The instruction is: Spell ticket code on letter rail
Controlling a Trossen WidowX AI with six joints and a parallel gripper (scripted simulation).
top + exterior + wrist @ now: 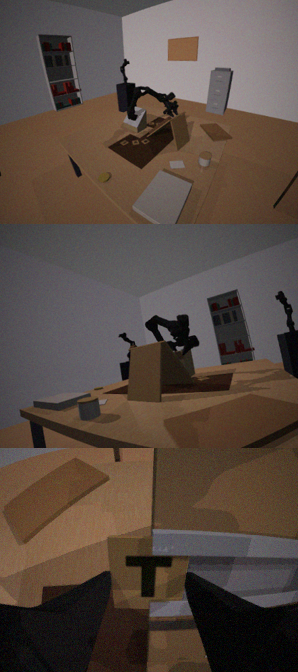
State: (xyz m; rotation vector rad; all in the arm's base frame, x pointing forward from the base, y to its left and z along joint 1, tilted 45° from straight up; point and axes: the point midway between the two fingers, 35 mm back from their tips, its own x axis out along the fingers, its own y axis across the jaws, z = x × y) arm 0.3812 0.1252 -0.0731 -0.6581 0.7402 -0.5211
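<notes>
Right now the white ticket is 80 mm behind my gripper tip, 110 mm to the right of it and 70 mm below it. The rest, counted from my gripper tip: tile marked e (220 mm behind, 70 mm to the left, 170 mm below); dark mat (200 mm behind, 150 mm to the right, 170 mm below); tile marked t (right at my gripper tip).
</notes>
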